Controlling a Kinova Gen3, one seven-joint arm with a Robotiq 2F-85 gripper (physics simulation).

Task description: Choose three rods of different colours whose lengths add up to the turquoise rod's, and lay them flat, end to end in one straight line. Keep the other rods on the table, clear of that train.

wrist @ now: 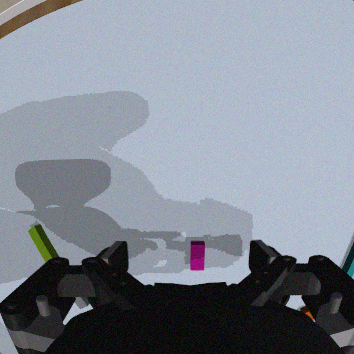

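Note:
A short magenta rod lies on the pale table, in view between the spread fingers of my gripper. My gripper is open and empty, above the table. A green rod lies tilted at the left, its lower part hidden behind the left finger. A turquoise rod shows in part at the right edge. A bit of an orange rod shows through the right finger linkage; the rest is hidden.
The pale table has a curved edge at the top left, with wooden floor beyond it. The arm's shadow lies across the left and middle of the table and over the magenta rod's surroundings.

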